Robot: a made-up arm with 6 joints. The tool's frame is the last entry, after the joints.
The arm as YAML. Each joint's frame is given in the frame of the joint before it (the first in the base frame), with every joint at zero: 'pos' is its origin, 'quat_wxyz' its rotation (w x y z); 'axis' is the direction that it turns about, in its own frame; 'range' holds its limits. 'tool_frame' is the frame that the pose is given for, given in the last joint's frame.
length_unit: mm
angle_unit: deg
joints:
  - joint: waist
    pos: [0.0, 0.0, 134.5]
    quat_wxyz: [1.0, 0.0, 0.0, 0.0]
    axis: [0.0, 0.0, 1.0]
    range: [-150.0, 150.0]
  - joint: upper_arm
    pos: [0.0, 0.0, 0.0]
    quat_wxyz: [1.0, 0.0, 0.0, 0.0]
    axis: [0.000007, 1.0, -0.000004]
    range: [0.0, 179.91]
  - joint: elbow
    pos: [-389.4, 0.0, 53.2]
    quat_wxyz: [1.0, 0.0, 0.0, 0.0]
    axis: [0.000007, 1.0, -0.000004]
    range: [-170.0, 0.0]
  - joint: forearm
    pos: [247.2, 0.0, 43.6]
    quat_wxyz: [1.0, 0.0, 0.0, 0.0]
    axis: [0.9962, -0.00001, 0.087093]
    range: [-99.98, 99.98]
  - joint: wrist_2
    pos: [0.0, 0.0, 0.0]
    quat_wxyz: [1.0, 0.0, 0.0, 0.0]
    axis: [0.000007, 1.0, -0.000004]
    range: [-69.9, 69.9]
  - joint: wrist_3
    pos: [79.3, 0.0, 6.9]
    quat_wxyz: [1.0, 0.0, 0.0, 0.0]
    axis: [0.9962, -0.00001, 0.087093]
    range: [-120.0, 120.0]
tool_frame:
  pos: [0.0, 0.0, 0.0]
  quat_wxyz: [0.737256, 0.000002, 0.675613, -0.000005]
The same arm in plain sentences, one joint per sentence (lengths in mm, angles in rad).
The arm has six revolute joints in a row. What follows holds with every joint at zero, and every direction is one of the base frame's. The first joint is mounted 134.5 mm along +z from the base frame's origin and turns about +z, from -2.618 to 2.618 rad. The second joint is mounted at the same point as the first joint and turns about +y, from 0 to 3.14 rad. The third joint is mounted 389.4 mm along -x and 53.2 mm along +z from the second joint and turns about +y, from -2.9671 to 0 rad. The fourth joint is mounted 247.2 mm along +x and 43.6 mm along +z from the third joint and turns about the direction (0.9962, 0, 0.0871), from -1.745 to 1.745 rad. The fifth joint is mounted at the same point as the fourth joint and turns about +y, from -1.22 to 1.22 rad. The sixth joint is mounted 79.3 mm along +x and 6.9 mm along +z from the fifth joint and turns about the direction (0.9962, 0, 0.0871), from -2.0944 to 2.0944 rad. The tool frame, which is the frame that the pose is given for, is mounted at the same point as the sixth joint; its axes are the base frame's turned by roll 0, pitch 1.4836 and yaw -0.0001 rad (as in URDF: about the fixed x, then y, then z).
